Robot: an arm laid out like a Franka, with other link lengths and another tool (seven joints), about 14 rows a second.
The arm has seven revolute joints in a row. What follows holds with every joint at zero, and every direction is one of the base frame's. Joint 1 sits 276.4 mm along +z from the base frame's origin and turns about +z. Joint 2 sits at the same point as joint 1 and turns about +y. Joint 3 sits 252.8 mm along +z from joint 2 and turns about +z. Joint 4 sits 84.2 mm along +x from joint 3 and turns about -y. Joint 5 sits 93.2 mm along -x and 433.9 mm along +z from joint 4 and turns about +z. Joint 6 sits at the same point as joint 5 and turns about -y. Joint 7 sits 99.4 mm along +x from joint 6 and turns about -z. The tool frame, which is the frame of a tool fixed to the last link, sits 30 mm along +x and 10 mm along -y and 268.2 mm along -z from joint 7; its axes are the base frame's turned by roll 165.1, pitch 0 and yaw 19.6 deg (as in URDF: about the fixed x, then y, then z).
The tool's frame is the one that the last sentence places.
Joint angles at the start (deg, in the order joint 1, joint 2, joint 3, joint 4, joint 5, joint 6, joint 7):
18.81, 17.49, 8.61, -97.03, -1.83, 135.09, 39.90
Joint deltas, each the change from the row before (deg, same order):
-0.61, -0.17, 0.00, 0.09, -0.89, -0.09, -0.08
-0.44, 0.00, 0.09, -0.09, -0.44, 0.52, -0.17
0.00, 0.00, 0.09, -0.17, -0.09, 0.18, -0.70
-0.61, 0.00, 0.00, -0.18, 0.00, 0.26, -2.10
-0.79, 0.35, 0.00, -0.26, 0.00, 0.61, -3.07
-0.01, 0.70, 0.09, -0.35, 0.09, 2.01, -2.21
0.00, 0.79, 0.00, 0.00, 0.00, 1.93, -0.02
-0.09, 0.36, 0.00, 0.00, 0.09, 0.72, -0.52
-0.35, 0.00, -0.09, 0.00, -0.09, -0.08, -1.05
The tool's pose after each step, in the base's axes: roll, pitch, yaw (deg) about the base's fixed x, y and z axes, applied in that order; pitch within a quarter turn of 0, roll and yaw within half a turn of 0; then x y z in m. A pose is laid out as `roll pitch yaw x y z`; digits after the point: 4 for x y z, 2 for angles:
172.71 -19.58 5.99 0.7235 0.3280 0.1921
172.45 -20.14 6.06 0.7272 0.3237 0.1932
172.14 -20.26 6.95 0.7267 0.3250 0.1922
171.40 -20.58 8.57 0.7306 0.3183 0.1914
170.31 -20.87 11.03 0.7358 0.3100 0.1864
169.95 -21.96 13.27 0.7393 0.3145 0.1805
170.36 -23.05 13.13 0.7440 0.3171 0.1767
170.38 -23.42 13.47 0.7462 0.3172 0.1745
169.79 -23.45 14.27 0.7486 0.3117 0.1743

